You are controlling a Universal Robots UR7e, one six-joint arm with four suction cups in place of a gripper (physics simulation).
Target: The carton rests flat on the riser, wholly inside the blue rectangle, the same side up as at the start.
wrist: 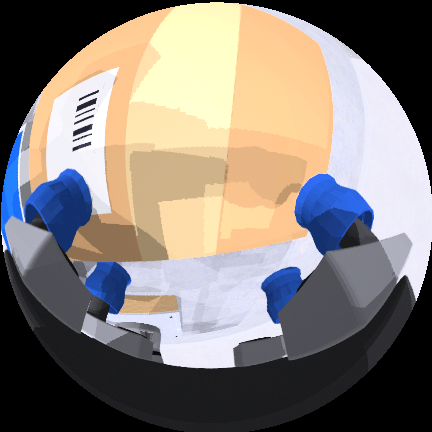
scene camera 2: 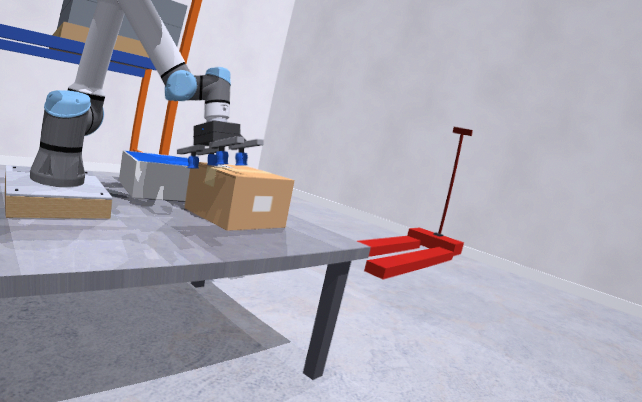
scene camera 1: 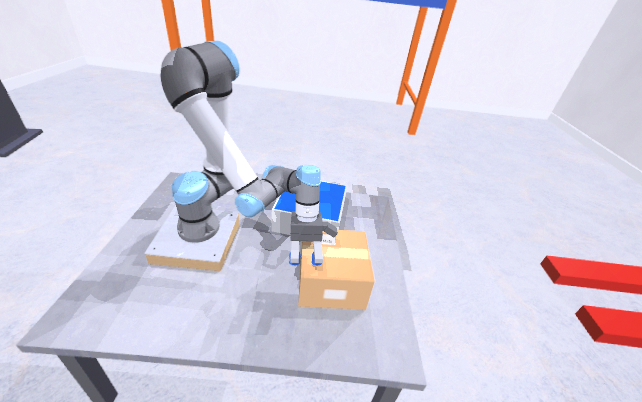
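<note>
The brown carton [scene camera 1: 350, 270] [scene camera 2: 250, 215] [wrist: 280, 100] stands upright on the table, in front of the riser in scene camera 1. Its top has a pale tape strip and a barcode label near the riser. The pale grey riser [scene camera 1: 282, 220] [scene camera 2: 150, 177] bears the blue rectangle [scene camera 1: 332, 197] [scene camera 2: 155, 158] [wrist: 10, 190] on top; the arm hides part of it in scene camera 1. My gripper [scene camera 1: 306, 258] [scene camera 2: 217, 159] [wrist: 196, 250] is open, its suction off. Its cups point down at the carton's robot-side edge; some hang outside that edge. Whether any cup touches the carton is unclear.
The arm's base plate [scene camera 1: 165, 245] [scene camera 2: 57, 206] stands on the grey table [scene camera 1: 200, 320] [scene camera 2: 150, 245]. A red forked frame [scene camera 1: 600, 272] [scene camera 2: 410, 262] is beyond the table's right edge. An orange rack post [scene camera 1: 432, 70] [scene camera 2: 187, 30] stands behind.
</note>
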